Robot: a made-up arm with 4 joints.
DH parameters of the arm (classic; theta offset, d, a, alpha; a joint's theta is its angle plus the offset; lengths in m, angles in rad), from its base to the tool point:
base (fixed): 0 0 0 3.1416
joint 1: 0 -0.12 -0.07 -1.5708
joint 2: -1.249 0 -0.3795 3.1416
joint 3: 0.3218 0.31 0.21 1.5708
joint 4: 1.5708 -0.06 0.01 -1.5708
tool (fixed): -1.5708 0.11 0 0
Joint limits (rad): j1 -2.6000..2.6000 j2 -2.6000..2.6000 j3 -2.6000..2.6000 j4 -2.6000..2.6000
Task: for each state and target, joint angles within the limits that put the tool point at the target. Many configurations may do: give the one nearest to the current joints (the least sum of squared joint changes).
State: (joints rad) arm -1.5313 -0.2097 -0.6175 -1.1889
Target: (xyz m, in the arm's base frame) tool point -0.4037 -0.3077 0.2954
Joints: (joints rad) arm -1.6122 0.0773 0.1522 -1.1983
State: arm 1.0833 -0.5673 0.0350 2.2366
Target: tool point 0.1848 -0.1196 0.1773
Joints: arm 1.8870 -0.9354 -0.8102 2.1569
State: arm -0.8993 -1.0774 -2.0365 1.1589
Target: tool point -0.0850 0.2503 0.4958
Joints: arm -0.9740 -0.4736 -2.4049 1.2024
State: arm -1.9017 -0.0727 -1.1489 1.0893
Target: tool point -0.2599 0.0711 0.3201
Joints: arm -1.9012 -0.7650 -1.5551 1.0009
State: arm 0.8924 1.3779 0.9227 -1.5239
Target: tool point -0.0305 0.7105 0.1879
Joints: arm 0.8953 0.7072 1.3795 -1.4901
